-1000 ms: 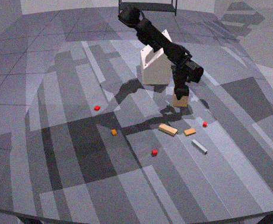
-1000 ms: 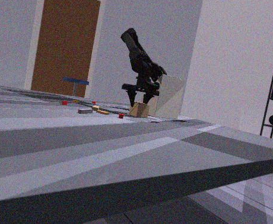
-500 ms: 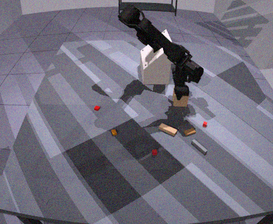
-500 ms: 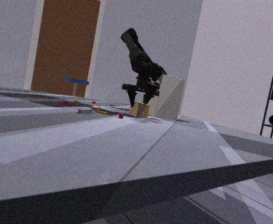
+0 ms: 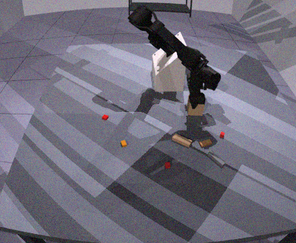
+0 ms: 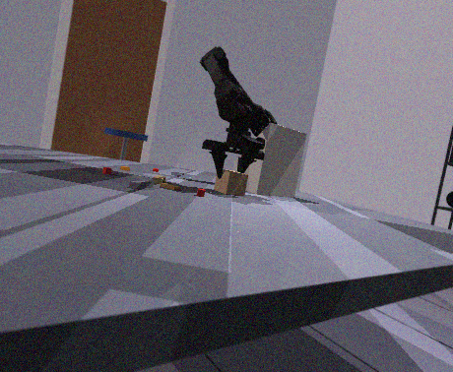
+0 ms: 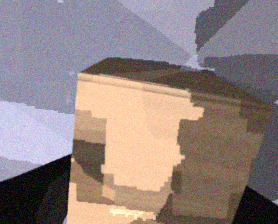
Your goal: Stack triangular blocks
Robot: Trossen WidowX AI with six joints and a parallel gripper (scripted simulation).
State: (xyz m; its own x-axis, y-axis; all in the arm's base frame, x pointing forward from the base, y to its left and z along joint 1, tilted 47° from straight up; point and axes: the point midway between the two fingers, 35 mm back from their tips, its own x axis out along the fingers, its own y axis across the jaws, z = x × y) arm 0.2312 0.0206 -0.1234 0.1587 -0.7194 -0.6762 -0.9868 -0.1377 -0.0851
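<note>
Now: gripper tip 10 mm below the triangular block. From my gripper tip the other things lie so: grey bar (280 mm ahead, 90 mm to the left, 30 mm below); orange cube (260 mm to the right, 230 mm ahead, 30 mm below); tan long block (190 mm ahead, 40 mm to the right, 30 mm below).
</note>
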